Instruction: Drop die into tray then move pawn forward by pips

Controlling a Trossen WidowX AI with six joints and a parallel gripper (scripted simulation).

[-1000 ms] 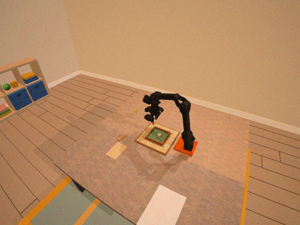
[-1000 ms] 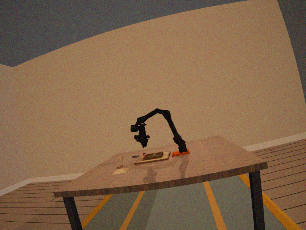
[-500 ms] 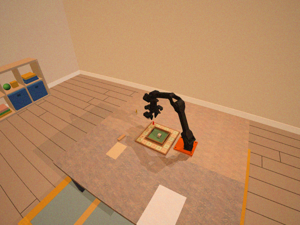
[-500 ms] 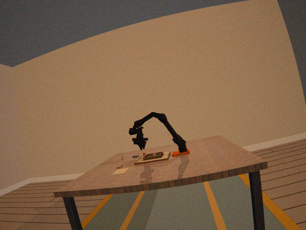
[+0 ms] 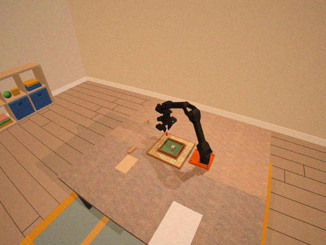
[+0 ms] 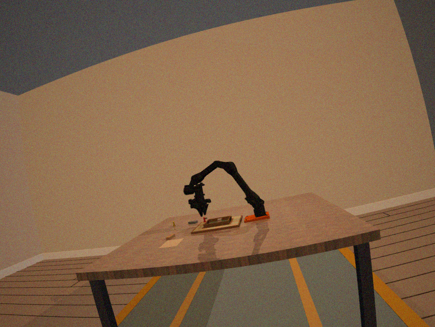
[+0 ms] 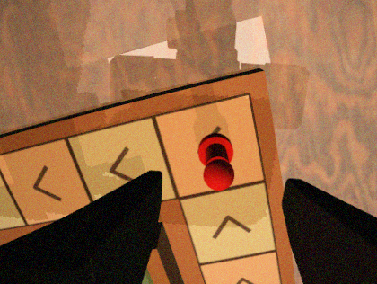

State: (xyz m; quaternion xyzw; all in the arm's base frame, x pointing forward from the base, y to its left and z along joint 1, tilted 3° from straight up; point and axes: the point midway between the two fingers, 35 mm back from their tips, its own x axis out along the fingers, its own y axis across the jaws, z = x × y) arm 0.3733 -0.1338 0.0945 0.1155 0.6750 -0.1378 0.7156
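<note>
My gripper tip is 30 mm above the red pawn. From my gripper tip the other things lie so: white die (120 mm to the left, 120 mm behind, 30 mm below); grey block (100 mm ahead, 90 mm to the right, 50 mm below); green tray (120 mm to the left, 110 mm behind, 50 mm below).
</note>
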